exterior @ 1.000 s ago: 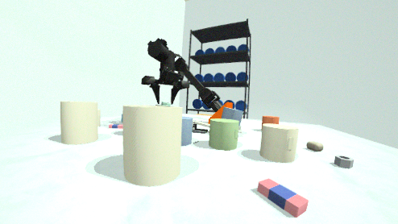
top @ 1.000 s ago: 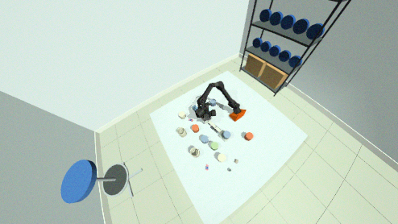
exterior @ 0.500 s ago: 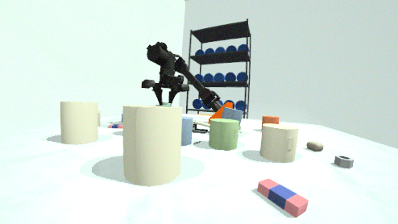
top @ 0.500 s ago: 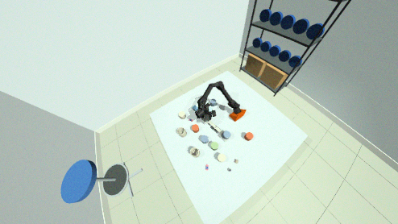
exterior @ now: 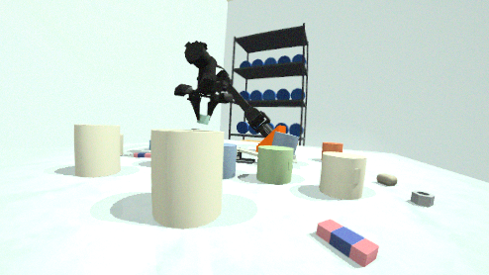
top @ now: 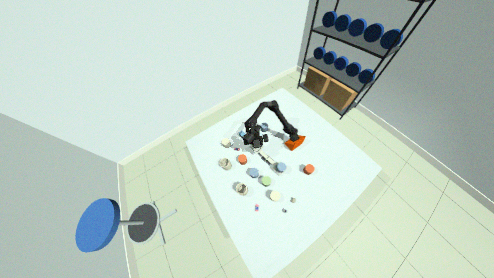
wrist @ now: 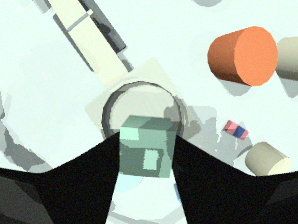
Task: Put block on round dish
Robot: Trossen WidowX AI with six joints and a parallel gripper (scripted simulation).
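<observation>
Right now the pale blue round dish is 80 mm behind my gripper tip, 120 mm to the right of it and 120 mm below it. The rest, counted from my gripper tip: balance beam 40 mm behind, 120 mm to the left, 80 mm below.
</observation>
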